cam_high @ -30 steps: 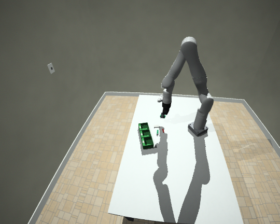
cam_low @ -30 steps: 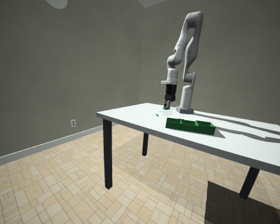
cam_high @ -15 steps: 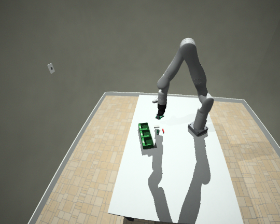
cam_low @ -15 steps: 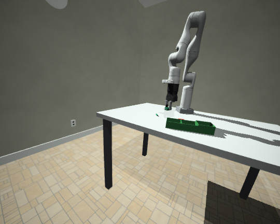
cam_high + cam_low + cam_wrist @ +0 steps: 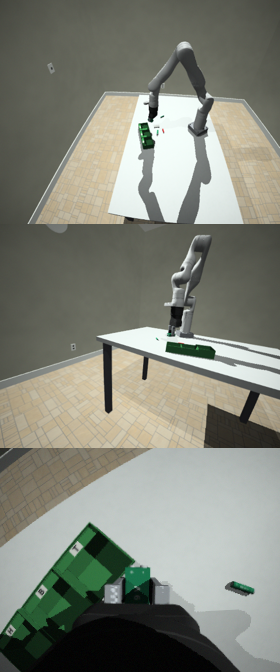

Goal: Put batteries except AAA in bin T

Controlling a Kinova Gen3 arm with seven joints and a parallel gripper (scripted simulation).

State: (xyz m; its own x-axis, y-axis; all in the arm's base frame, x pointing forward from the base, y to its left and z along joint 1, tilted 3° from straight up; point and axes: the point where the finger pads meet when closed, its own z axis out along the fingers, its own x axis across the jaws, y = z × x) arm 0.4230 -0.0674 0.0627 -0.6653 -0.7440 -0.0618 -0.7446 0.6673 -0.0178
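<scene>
Now: hand 11 cm past the red battery, 9 cm above it and 6 cm to the right of it. Round my hand: green block-shaped battery (1 cm to the right, 1 cm below, 1 cm ahead); then green bin tray (12 cm to the left, 7 cm below, 5 cm ahead); then white domino (9 cm below, 6 cm behind).
</scene>
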